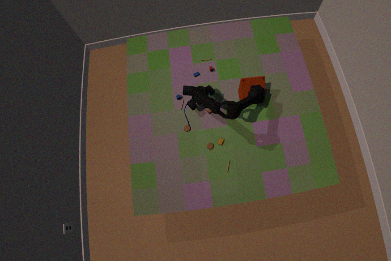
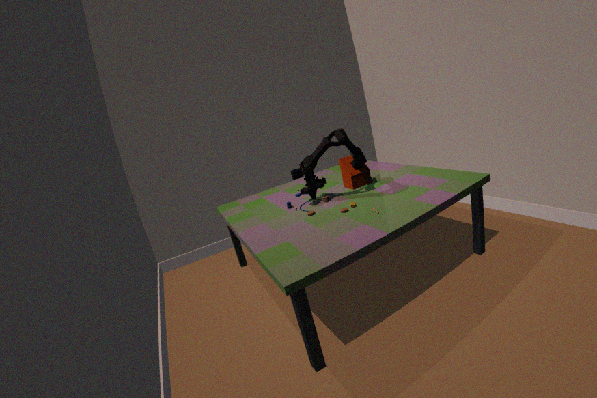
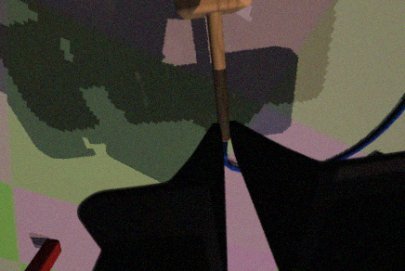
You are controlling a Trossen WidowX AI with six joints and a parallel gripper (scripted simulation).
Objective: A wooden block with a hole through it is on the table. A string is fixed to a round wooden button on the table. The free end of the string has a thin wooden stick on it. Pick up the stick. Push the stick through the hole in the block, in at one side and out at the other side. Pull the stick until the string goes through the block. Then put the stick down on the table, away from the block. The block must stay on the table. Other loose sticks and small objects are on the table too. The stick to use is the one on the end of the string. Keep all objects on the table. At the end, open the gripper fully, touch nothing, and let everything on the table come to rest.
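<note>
The wooden block lies 50 mm behind my gripper tip and 60 mm to the left of it. The rest, counted from my gripper tip: blue block 20 mm ahead, 210 mm to the right, 10 mm below; thin wooden stick 10 mm behind, 10 mm to the left; blue cylinder 150 mm ahead, 50 mm to the right.
</note>
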